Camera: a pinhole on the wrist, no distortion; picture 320 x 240 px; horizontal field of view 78.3 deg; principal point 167.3 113.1 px. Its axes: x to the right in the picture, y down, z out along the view. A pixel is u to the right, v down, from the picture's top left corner.
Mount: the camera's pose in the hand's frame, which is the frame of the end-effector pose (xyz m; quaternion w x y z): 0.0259 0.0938 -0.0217 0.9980 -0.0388 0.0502 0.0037
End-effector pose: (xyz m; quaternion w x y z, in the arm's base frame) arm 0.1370 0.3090 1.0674 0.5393 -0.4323 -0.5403 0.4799
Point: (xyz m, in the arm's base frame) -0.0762 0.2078 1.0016
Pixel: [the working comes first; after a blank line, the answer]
In the camera's frame: -0.1504 -0.0517 0.2196

32.7 66.8
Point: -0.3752 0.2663 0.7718
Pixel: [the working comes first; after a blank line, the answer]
In the camera's frame: -0.1460 0.1763 0.5256

112.7 179.0
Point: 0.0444 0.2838 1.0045
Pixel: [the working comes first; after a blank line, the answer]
In the camera's frame: -0.0683 -0.0393 0.1037

37.8 38.6
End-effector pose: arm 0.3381 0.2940 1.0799 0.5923 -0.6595 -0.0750 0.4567
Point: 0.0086 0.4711 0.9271
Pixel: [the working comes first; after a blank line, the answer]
In the camera's frame: -0.0578 0.1032 0.3626

136.0 169.0
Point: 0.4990 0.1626 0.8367
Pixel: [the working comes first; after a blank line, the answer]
In the camera's frame: 0.1279 0.0944 -0.1935

behind the camera
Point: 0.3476 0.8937 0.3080
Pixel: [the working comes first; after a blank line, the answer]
In the camera's frame: 0.7220 0.3490 0.4539

outside the picture
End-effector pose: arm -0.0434 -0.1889 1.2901 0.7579 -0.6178 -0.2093 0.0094
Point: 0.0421 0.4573 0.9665
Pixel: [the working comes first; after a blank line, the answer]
In the camera's frame: 0.0751 0.3393 0.5864

192.5 226.8
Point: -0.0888 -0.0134 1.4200
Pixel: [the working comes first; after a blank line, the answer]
In the camera's frame: -0.0025 -0.2021 0.2055

outside the picture
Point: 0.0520 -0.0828 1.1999
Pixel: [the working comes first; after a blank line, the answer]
In the camera's frame: 0.0547 0.0328 0.0845

294.5 189.3
